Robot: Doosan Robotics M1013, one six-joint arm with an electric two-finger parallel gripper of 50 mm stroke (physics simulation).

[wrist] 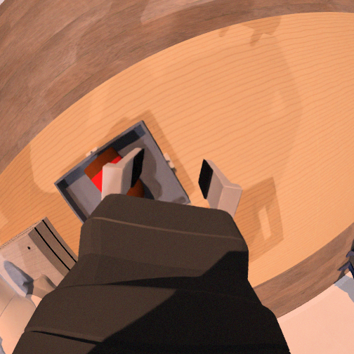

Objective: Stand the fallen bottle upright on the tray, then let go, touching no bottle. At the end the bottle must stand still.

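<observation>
A brown bottle with a red label [103, 161] lies on its side in the grey walled tray [162, 185], left of centre in the wrist view. The left finger and the dark gripper body hide part of the bottle and the tray's near side. My gripper [171, 165] is open and empty. It hangs above the tray, with the left finger in front of the bottle and the right finger past the tray's right edge in this view. No finger is seen touching the bottle.
The tray stands on a light wooden table top [240, 100], with raised walls and small light tabs on its sides. A pale block-like base with dark slots [30, 250] stands at the lower left. Brown wooden floor shows beyond the table's curved-looking edge.
</observation>
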